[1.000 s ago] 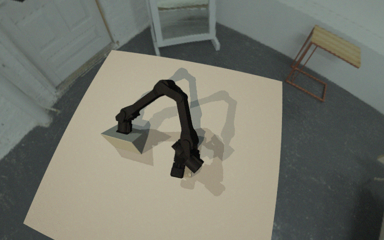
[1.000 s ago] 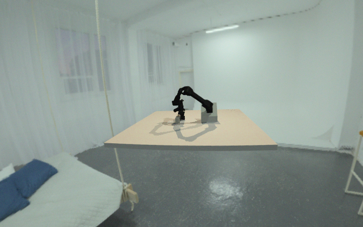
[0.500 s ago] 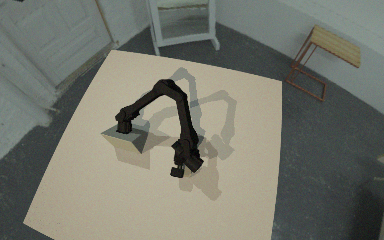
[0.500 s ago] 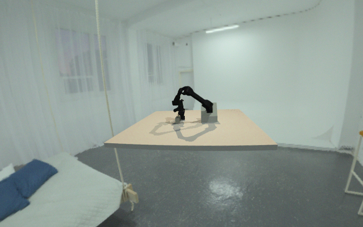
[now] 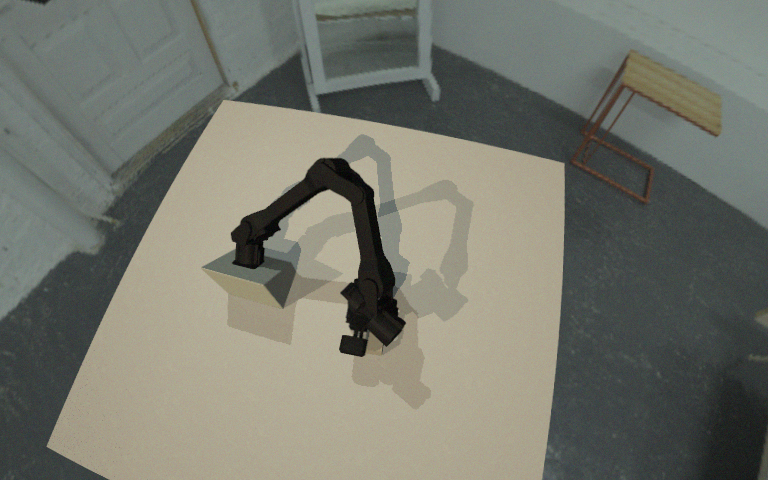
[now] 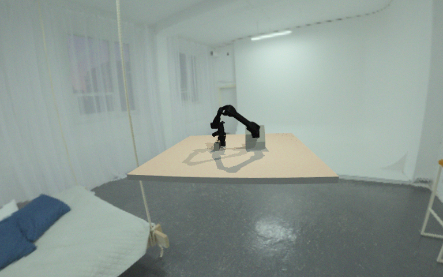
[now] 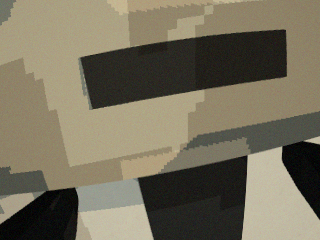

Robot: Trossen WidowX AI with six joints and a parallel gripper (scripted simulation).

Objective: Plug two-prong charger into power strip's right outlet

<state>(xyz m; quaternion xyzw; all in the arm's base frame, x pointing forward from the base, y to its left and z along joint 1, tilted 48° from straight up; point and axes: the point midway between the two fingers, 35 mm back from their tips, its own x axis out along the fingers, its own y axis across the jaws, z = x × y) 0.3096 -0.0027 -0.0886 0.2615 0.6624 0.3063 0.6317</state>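
Right now the black two-prong charger is 2 cm ahead of my gripper tip and 1 cm above it.
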